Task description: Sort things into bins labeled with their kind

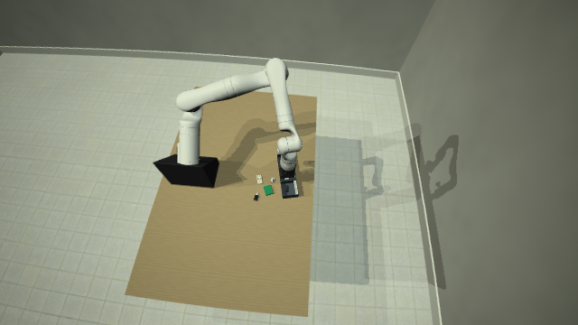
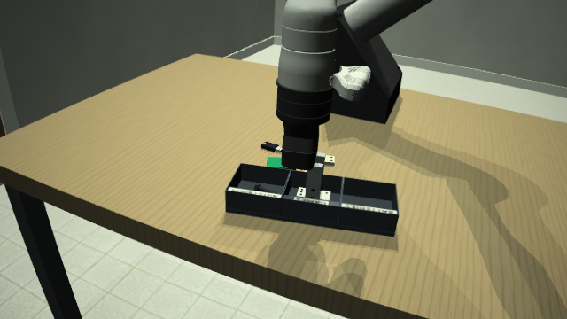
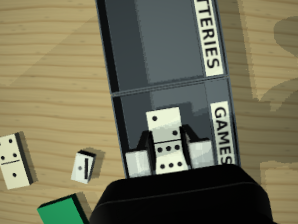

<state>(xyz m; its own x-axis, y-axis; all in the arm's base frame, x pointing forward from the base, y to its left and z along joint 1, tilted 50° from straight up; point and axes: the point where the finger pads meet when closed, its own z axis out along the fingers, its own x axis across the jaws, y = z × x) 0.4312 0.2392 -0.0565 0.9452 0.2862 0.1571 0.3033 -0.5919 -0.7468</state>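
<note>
Right now the black three-part bin is 1 cm ahead of my hand and 2 cm below it. Round my hand: flat green piece: 8 cm behind, 10 cm to the right, 3 cm below; then black bolt: 2 cm ahead, 8 cm to the right, 2 cm below; then small white thing: 7 cm behind, 3 cm to the right, 3 cm below.
</note>
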